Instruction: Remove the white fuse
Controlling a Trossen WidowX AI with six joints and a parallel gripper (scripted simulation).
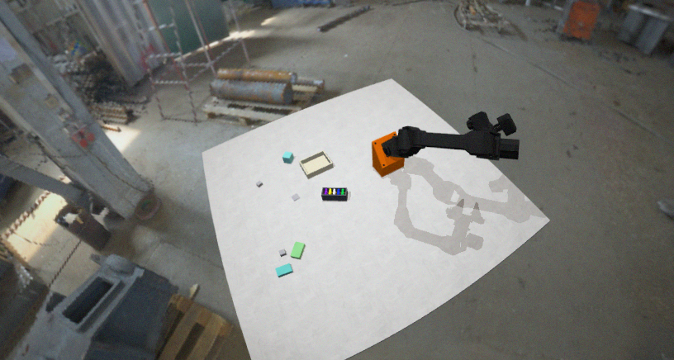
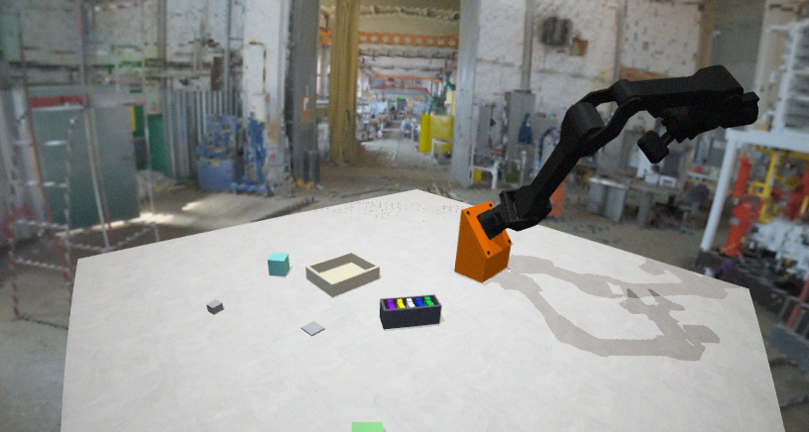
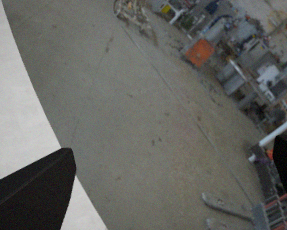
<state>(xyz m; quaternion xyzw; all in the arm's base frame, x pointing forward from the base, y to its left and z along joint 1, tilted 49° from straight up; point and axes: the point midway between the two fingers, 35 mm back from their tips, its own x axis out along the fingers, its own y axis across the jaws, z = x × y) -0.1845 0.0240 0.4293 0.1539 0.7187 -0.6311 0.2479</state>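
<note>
Right now the white fuse is 500 mm ahead of my gripper tip, 310 mm to the right of it and 350 mm below it. From my gripper tip the other things lie so: blue fuse (480 mm ahead, 300 mm to the right, 350 mm below); yellow fuse (510 mm ahead, 320 mm to the right, 350 mm below); green fuse (470 mm ahead, 290 mm to the right, 350 mm below).
</note>
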